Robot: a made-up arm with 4 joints.
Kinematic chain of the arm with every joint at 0, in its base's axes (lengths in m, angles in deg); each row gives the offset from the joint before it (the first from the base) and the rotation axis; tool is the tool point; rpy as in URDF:
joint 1: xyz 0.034 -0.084 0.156 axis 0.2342 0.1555 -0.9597
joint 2: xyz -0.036 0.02 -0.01 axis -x
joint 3: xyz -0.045 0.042 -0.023 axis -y
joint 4: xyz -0.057 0.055 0 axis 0.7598 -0.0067 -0.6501
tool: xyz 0.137 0.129 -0.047 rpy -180 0 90
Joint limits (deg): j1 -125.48..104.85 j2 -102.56..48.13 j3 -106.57..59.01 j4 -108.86..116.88
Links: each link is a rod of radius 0.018 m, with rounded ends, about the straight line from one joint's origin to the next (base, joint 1, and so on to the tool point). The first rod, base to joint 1, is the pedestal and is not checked.
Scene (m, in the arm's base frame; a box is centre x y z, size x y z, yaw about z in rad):
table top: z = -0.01
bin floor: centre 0.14 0.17 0 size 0.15 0.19 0.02 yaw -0.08
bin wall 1: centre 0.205 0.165 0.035 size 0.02 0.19 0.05 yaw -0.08
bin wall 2: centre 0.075 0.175 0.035 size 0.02 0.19 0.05 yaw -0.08
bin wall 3: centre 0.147 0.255 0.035 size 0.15 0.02 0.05 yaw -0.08
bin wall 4: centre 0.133 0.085 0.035 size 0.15 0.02 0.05 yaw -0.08
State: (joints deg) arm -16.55 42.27 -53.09 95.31
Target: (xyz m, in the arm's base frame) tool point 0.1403 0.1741 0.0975
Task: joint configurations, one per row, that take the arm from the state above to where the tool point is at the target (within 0.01 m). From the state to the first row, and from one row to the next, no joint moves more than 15 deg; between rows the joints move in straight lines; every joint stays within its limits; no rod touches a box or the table.
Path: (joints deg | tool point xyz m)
1: -10.78 27.51 -45.89 90.25 | 0.0534 -0.0783 0.0317
2: -5.00 12.75 -38.68 85.18 | 0.0622 -0.0319 0.0423
3: 0.77 -2.02 -31.48 80.12 | 0.0770 0.0043 0.0706
4: 6.55 -16.78 -24.27 75.06 | 0.0952 0.0235 0.1118
5: 12.32 -31.54 -17.07 69.99 | 0.1121 0.0223 0.1592
6: 18.98 -26.36 -28.14 57.38 | 0.1273 0.0548 0.1445
7: 25.63 -21.19 -39.21 44.76 | 0.1373 0.0871 0.1259
8: 32.29 -16.01 -50.28 32.15 | 0.1415 0.1182 0.1085
9: 38.95 -10.83 -61.35 19.53 | 0.1414 0.1476 0.0976
10: 45.60 -5.66 -72.42 6.91 | 0.1403 0.1741 0.0975

